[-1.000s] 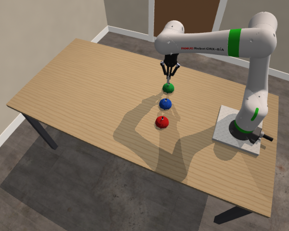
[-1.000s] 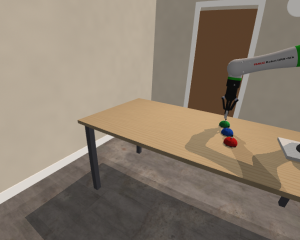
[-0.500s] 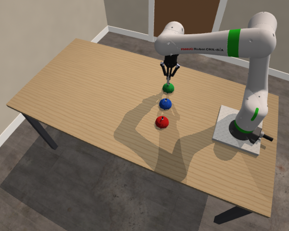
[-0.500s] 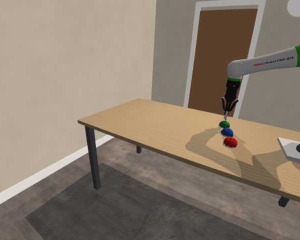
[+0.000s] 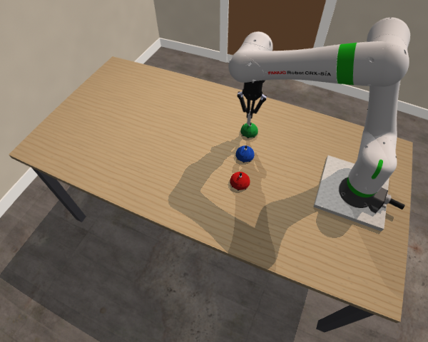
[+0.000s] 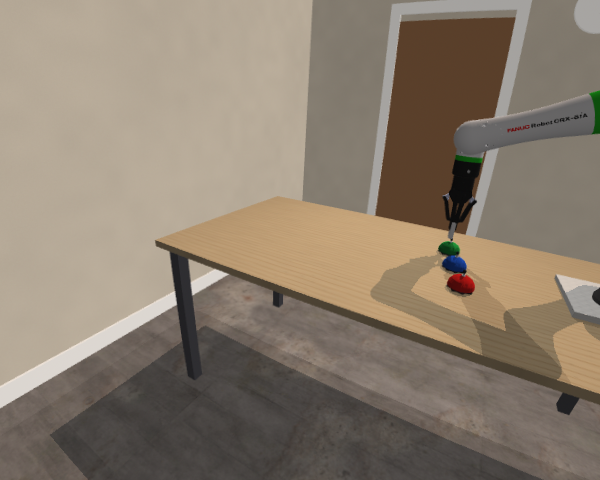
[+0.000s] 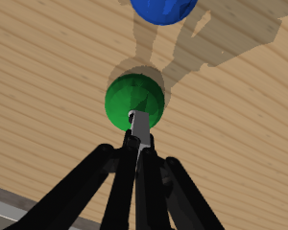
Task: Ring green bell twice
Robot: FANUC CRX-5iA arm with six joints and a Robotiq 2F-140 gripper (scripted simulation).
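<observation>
My hand is 10 mm past the green bell and 60 mm above it. From my hand the other things lie so: red bell: 120 mm behind, 270 mm to the left, 60 mm below; then blue bell: 60 mm behind, 130 mm to the left, 60 mm below.
</observation>
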